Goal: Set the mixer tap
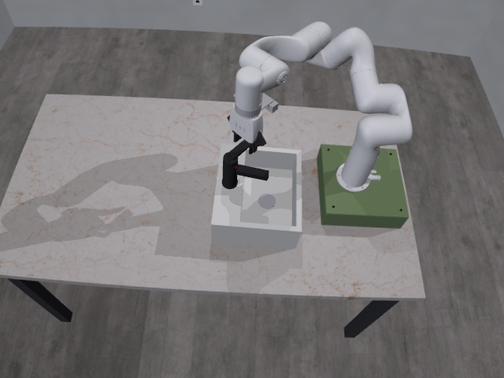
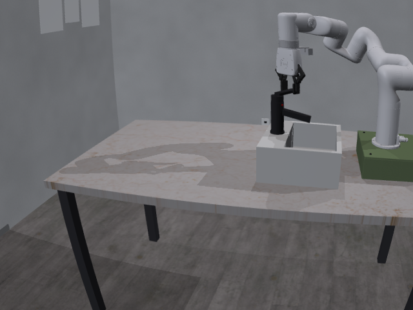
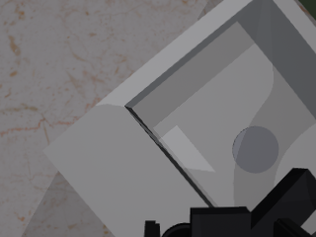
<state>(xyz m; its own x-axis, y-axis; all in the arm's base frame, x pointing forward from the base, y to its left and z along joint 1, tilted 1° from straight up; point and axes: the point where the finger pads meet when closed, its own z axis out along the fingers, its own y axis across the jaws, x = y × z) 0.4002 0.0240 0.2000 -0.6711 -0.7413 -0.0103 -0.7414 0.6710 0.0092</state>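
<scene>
Right now my hand is 10 mm short of the lever, 20 mm to the right of it and 10 mm above it. The rest, counted from my hand: white sink 70 mm behind, 50 mm to the left, 250 mm below.
</scene>
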